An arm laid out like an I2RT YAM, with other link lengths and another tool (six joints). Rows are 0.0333 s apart.
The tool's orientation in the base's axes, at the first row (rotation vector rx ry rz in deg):
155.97, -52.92, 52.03
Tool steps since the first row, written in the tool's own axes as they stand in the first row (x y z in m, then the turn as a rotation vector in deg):
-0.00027, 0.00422, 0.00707, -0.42, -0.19, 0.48
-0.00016, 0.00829, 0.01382, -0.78, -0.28, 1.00
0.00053, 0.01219, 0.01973, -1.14, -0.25, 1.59
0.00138, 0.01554, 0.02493, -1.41, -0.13, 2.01
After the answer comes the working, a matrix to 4 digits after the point.
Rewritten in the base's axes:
0.00090, -0.00537, -0.00619, 0.09, 0.23, -0.62
0.00197, -0.01071, -0.01188, 0.17, 0.33, -1.24
0.00308, -0.01597, -0.01654, 0.23, 0.31, -1.93
0.00426, -0.02065, -0.02050, 0.20, 0.23, -2.44

The tool's axes in the first row as the columns of a matrix, in the base's axes (rounded; the answer above uses it unrounded):
0.6323, -0.5892, 0.5030
-0.5130, -0.8050, -0.2982
0.5806, -0.0695, -0.8112

